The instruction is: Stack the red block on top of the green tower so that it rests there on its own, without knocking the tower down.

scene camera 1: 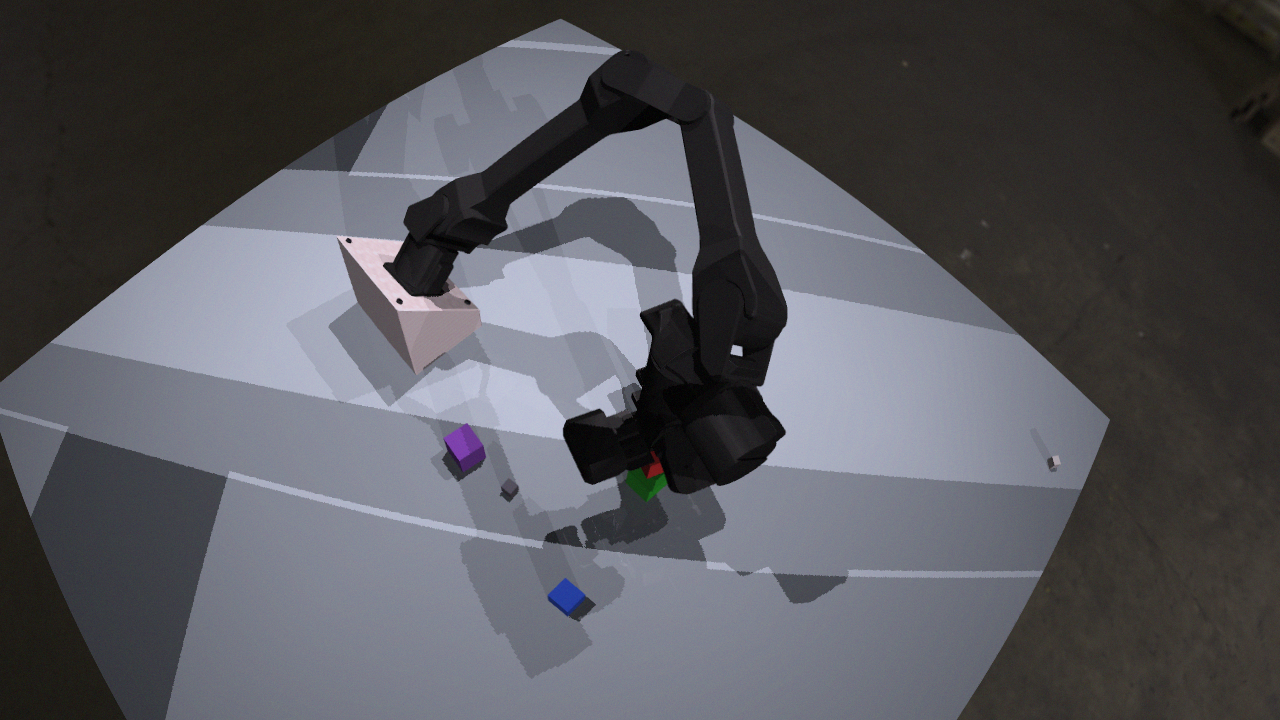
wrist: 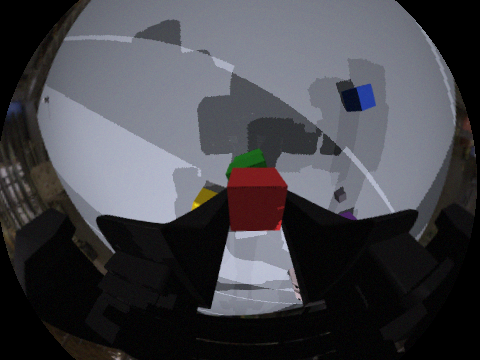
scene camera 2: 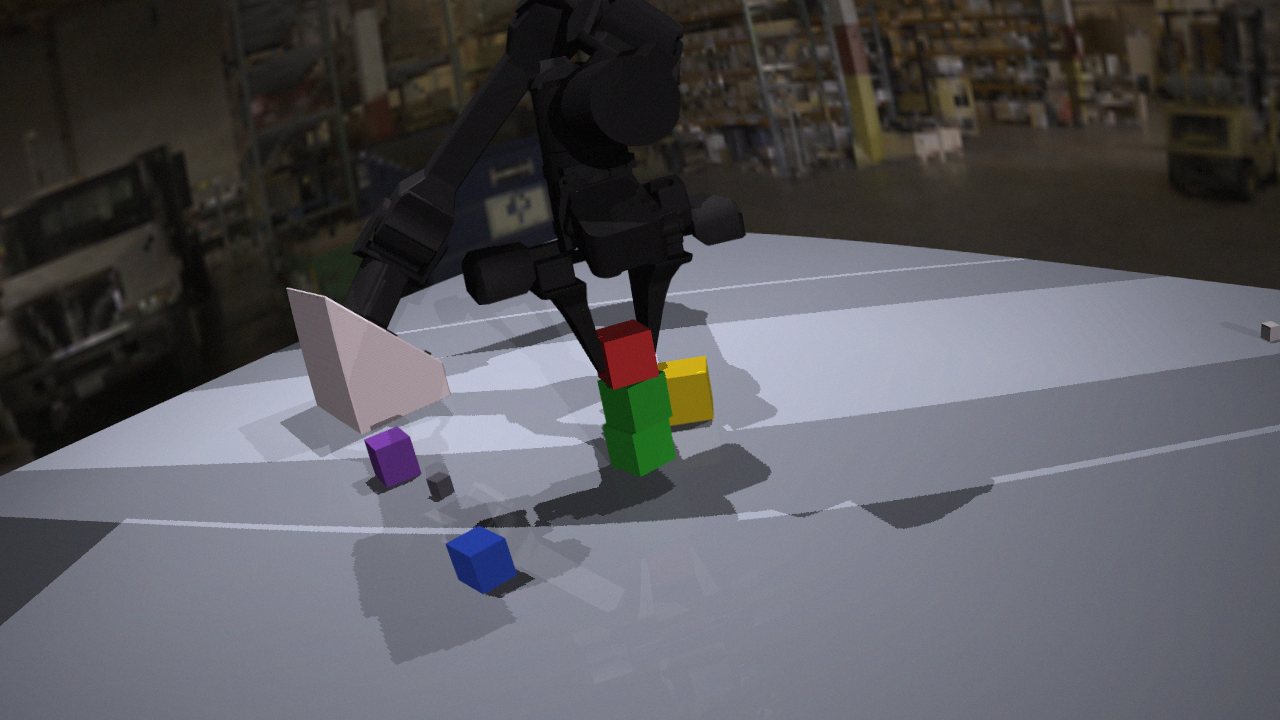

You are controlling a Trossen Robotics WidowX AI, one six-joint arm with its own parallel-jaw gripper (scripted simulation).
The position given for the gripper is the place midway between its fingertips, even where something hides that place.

In view: the gripper (scene camera 2: 625, 364), a red block (scene camera 2: 628, 352), a blue cube (scene camera 2: 481, 559), a yellow cube (scene camera 2: 688, 381) and a purple cube (scene camera 2: 392, 455).
The red block shows as well in the wrist view (wrist: 256, 195). The blue cube shows as well in scene camera 1 (scene camera 1: 566, 597) and in the wrist view (wrist: 360, 98). The purple cube also shows in scene camera 1 (scene camera 1: 466, 449). Scene camera 1 does not show the yellow cube, which is hidden by the gripper.
